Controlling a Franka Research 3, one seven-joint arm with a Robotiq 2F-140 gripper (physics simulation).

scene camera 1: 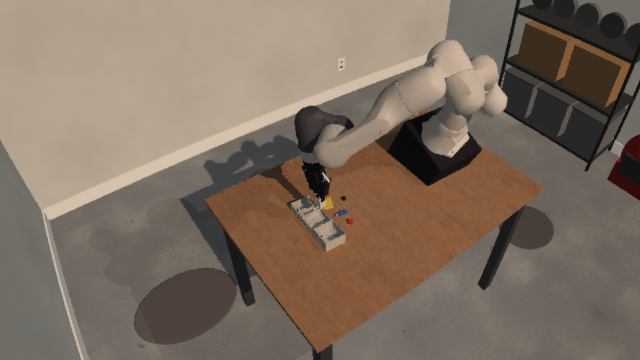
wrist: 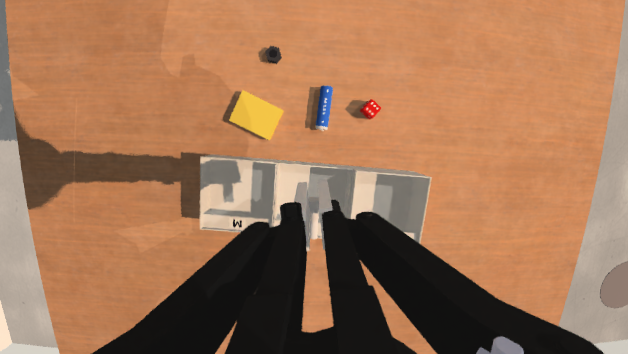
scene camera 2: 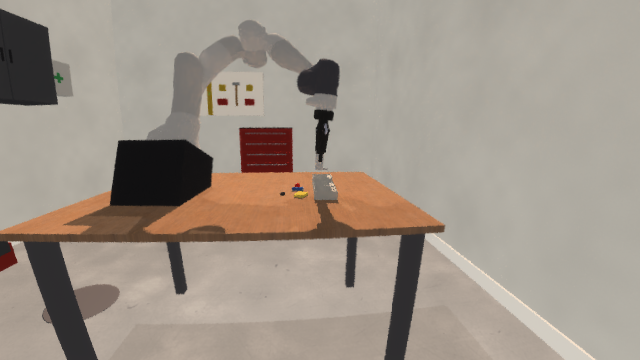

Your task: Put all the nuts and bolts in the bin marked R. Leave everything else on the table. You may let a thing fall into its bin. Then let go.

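Observation:
My gripper (scene camera 1: 321,202) (scene camera 2: 320,166) (wrist: 313,196) points down above the three-part tray (scene camera 1: 336,243) (scene camera 2: 326,194) (wrist: 215,223). It is shut on a small grey metal piece, which looks like a bolt (wrist: 314,205); the fingers partly hide it. In the wrist view the fingertips are over the middle compartment (wrist: 291,175), bin R, whose label is hidden behind the fingers. The left compartment there is marked M. A black hex nut (scene camera 1: 343,198) (scene camera 2: 282,193) (wrist: 273,54) lies on the table, away from the tray.
A yellow block (scene camera 1: 328,203) (scene camera 2: 300,195) (wrist: 256,115), a blue battery (scene camera 1: 341,213) (wrist: 324,107) and a red die (scene camera 1: 350,221) (wrist: 370,109) lie on the table beside the tray. The arm's black base (scene camera 1: 430,155) (scene camera 2: 150,172) stands at the table's far side in scene camera 1.

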